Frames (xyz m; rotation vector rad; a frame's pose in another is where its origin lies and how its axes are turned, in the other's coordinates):
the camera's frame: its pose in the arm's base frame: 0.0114 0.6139 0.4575 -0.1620 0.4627 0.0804
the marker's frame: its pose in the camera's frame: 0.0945 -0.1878 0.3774 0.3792 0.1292 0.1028
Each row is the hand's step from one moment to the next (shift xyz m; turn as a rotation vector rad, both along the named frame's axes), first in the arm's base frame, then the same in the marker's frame.
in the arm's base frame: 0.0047 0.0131 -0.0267 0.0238 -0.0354 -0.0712
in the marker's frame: 0.0206 0.0063 -0.0211 0.0539 -0.0515 -0.0364
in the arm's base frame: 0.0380 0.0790 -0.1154 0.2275 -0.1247 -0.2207
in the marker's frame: 0.1065 0.0489 -0.0852 0.2910 -0.1757 -0.0217
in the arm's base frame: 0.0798 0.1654 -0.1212 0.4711 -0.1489 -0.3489
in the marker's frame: 0.1564 0.1311 -0.0823 0.5583 -0.2318 0.0203
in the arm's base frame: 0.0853 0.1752 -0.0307 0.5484 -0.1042 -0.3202
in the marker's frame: 0.1121 0.1621 -0.0089 0.6121 -0.1822 0.0790
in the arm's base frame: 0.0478 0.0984 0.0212 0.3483 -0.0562 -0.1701
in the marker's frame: 0.0415 0.1002 0.0256 0.3717 -0.0981 0.0748
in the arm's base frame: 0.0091 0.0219 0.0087 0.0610 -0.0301 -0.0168
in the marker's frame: 0.0058 0.0233 0.0080 0.0550 -0.0338 0.0273
